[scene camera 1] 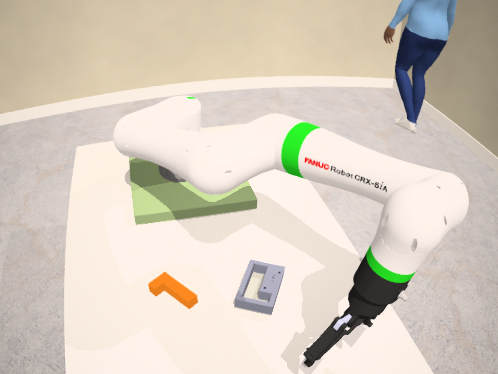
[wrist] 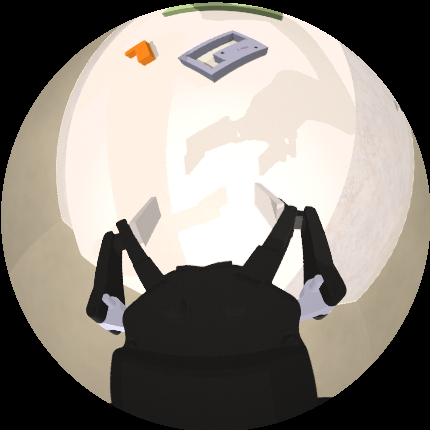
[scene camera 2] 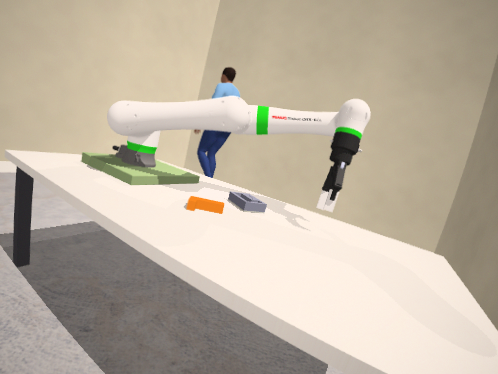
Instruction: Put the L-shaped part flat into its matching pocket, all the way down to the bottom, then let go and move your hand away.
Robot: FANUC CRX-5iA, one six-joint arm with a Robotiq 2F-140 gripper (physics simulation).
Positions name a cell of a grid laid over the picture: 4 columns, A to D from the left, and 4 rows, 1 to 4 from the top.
Labels:
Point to a grey pocket block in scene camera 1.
C4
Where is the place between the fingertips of my gripper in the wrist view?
B2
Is my gripper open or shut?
Open.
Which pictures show my gripper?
Scene camera 1, the wrist view and scene camera 2: all of them.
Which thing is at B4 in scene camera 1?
An orange L-shaped part.

